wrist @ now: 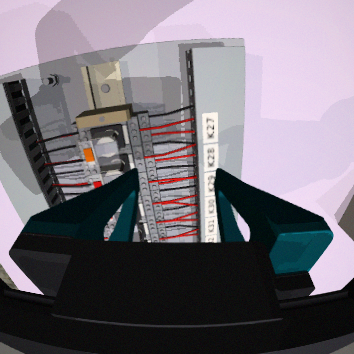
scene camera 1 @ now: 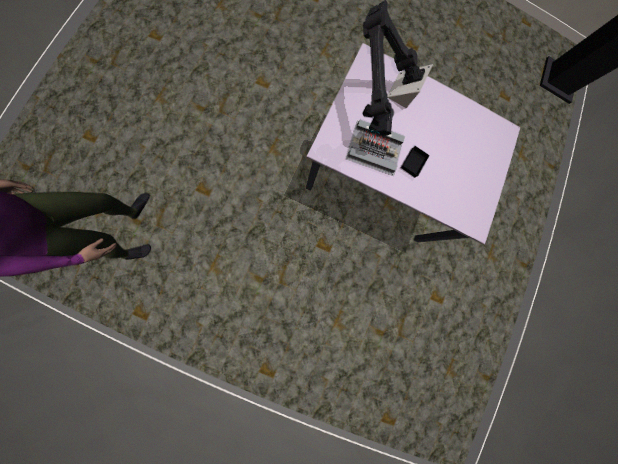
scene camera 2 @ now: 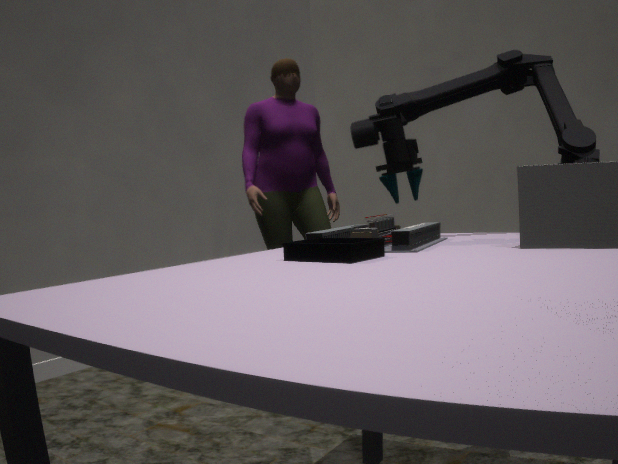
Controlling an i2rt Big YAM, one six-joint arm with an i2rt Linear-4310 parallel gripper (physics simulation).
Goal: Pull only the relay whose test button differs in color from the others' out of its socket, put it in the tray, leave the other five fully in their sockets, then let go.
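Frame: origin at the arm's base, x ahead, y left, z up, level; centimetres.
Seen in the pictures: gripper, fingertip midpoint: (wrist: 176,176) (scene camera 1: 371,128) (scene camera 2: 406,201); arm's base at its link origin: (scene camera 1: 413,77) (scene camera 2: 585,196).
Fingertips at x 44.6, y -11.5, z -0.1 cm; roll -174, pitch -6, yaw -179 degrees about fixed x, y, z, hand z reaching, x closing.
Observation:
Offsets run from my fingertips to a thing's top centre. "spot": to the spot under its first point.
The relay with the orange test button {dx +5.3, dy -0.5, dz -2.9 cm} (wrist: 88,154) is in the row on the panel, nearest the tan end block, in the wrist view. A relay with a red button {dx +5.0, dy +2.3, dz -2.9 cm} (wrist: 97,185) follows it; the further ones are mostly hidden by the left finger and gripper body. My gripper (scene camera 2: 407,201) (wrist: 176,176) is partly open and empty, pointing down above the panel. In the wrist view its fingertips flank the right-hand terminals and wires, to the right of the relay row. The black tray {spot: dx +2.1, dy +39.7, dz -7.2 cm} (scene camera 1: 423,165) (scene camera 2: 320,253) stands beside the panel on the table.
Grey wire ducts stand along both sides of the relay row; the right duct {dx -5.3, dy +6.9, dz -5.6 cm} (wrist: 220,80) carries labels from K27 on. Red and black wires run between the ducts and sockets. A tan end block {dx +5.5, dy -2.3, dz -5.8 cm} (wrist: 104,116) closes the row. A person (scene camera 1: 22,230) (scene camera 2: 282,145) stands away from the table.

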